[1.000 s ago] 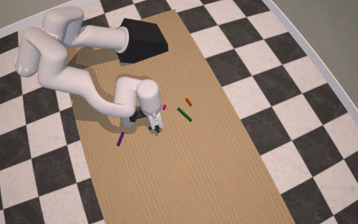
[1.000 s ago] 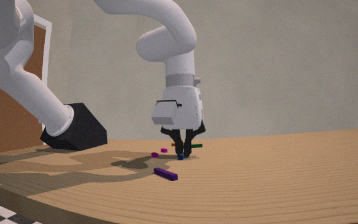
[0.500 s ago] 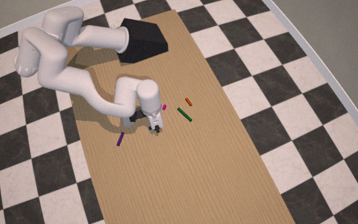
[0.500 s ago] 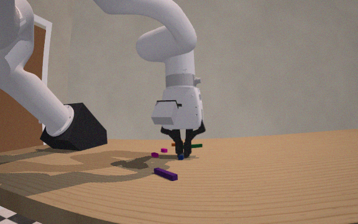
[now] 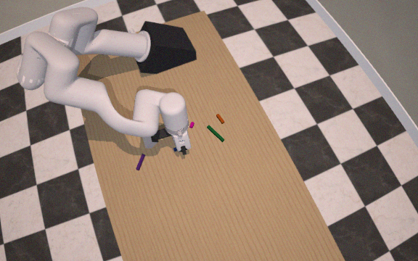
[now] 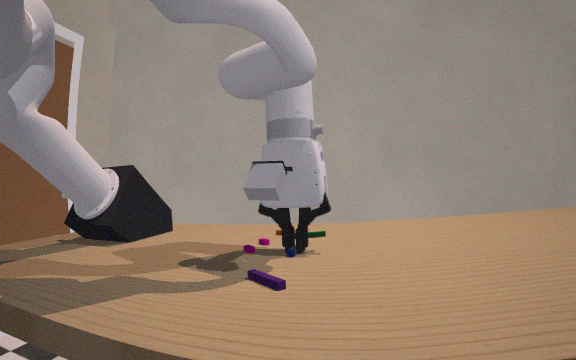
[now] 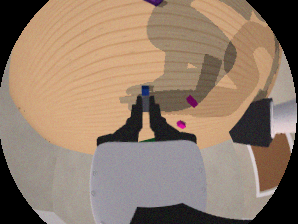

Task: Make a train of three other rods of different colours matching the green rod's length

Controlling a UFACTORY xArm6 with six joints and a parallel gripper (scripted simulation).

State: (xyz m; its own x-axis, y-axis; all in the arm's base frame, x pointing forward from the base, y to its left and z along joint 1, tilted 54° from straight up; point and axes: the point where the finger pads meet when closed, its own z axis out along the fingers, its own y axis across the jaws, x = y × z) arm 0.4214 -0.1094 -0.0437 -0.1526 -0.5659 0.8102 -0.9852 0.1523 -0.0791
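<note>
Right now my hand is 20 mm above the grey rod. The rest, counted from my hand: purple rod: 10 mm behind, 160 mm to the right, 20 mm below; blue rod: 20 mm to the right, 20 mm below; green rod: 130 mm to the left, 20 mm below.
</note>
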